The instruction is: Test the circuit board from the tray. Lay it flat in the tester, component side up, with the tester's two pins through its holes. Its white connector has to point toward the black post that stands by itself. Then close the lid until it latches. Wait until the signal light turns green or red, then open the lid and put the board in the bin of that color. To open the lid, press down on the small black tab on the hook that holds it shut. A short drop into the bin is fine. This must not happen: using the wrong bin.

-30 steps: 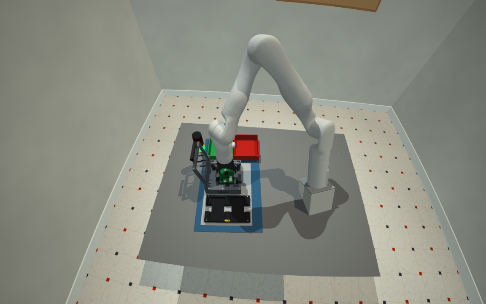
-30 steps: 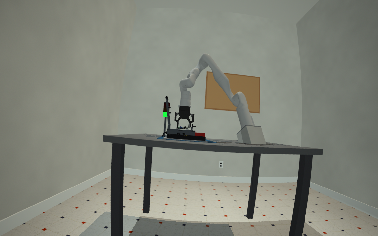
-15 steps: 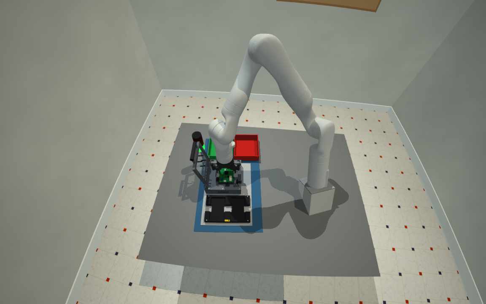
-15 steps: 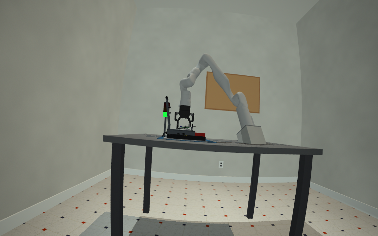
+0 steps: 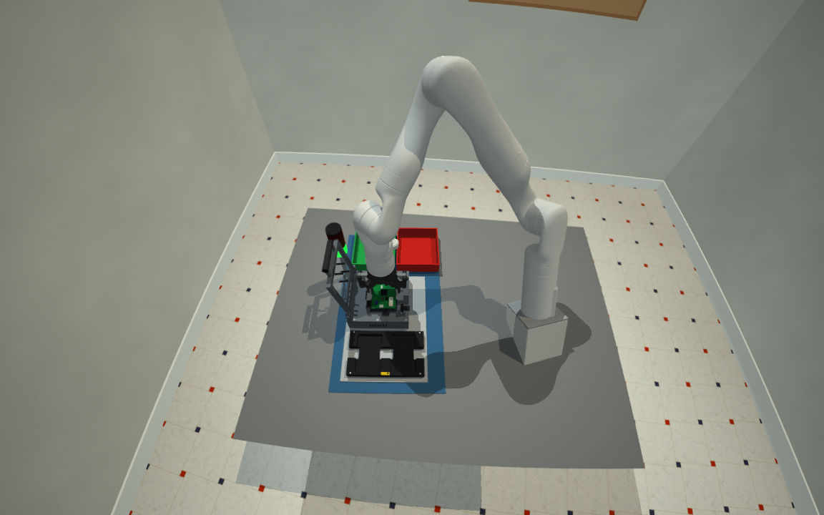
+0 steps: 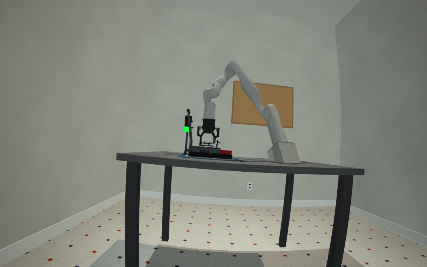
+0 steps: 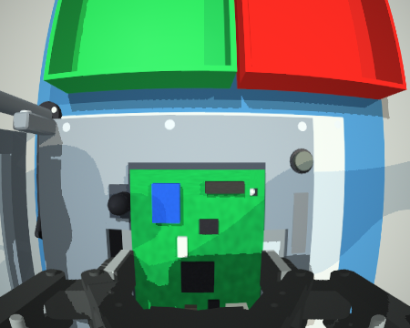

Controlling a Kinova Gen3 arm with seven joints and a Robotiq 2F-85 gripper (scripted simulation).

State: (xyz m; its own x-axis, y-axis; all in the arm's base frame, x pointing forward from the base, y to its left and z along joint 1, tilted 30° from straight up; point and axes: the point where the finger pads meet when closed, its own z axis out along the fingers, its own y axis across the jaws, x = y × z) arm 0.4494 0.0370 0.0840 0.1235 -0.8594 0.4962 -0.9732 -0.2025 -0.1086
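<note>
Now: the green bin 190 mm to the right of my hand, 80 mm below it and 70 mm ahead of it. Round my hand: red bin 210 mm to the right, 80 mm below, 80 mm behind; then green circuit board 10 mm below; then tester lid 120 mm ahead, 100 mm above, 10 mm to the left.
</note>
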